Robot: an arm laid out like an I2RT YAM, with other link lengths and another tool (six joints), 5 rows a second.
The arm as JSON. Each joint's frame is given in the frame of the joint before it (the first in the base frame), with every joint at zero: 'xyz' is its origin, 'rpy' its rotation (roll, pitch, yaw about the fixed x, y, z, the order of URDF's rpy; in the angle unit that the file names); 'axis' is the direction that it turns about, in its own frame. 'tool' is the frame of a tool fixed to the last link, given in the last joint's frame.
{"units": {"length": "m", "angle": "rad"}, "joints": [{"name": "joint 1", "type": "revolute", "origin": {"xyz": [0.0, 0.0, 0.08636], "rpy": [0.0, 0.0, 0.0]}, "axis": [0.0, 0.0, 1.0]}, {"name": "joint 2", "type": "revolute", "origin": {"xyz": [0.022, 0.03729, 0.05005], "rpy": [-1.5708, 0.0, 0.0]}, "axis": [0.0, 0.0, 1.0]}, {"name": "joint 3", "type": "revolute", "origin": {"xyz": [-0.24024, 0.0, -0.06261], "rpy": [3.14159, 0.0, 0.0]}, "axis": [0.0, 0.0, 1.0]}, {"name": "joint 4", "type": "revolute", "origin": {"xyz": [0.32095, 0.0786, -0.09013], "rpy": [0.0, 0.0, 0.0]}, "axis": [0.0, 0.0, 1.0]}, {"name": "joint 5", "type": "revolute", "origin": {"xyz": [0.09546, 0.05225, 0.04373], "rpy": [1.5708, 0.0, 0.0]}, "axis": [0.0, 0.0, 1.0]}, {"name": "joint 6", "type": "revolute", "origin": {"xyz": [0.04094, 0.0, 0.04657], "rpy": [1.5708, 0.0, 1.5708]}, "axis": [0.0, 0.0, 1.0]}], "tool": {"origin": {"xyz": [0.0, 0.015, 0.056], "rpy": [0.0, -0.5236, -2.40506]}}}
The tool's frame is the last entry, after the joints.
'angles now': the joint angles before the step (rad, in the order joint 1, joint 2, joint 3, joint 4, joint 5, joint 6). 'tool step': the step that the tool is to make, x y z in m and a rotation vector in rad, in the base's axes. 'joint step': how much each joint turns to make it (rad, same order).
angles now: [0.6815 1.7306 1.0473 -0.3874 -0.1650 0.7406]
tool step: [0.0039 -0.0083 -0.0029 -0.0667 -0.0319 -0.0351]
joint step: [-0.0031 -0.0005 0.0000 -0.0184 0.0785 -0.0058]
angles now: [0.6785 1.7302 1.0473 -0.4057 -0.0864 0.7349]
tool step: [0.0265 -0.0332 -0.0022 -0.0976 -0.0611 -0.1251]
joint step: [-0.0680 -0.0001 -0.0001 -0.0099 0.1281 -0.0019]
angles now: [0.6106 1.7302 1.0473 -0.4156 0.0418 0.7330]
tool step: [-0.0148 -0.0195 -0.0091 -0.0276 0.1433 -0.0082]
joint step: [-0.0324 0.0005 0.0002 -0.1339 -0.0622 0.0004]
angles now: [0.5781 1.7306 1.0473 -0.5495 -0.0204 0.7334]
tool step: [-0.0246 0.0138 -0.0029 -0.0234 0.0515 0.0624]
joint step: [0.0591 0.0000 -0.0002 -0.0554 -0.0107 -0.0001]
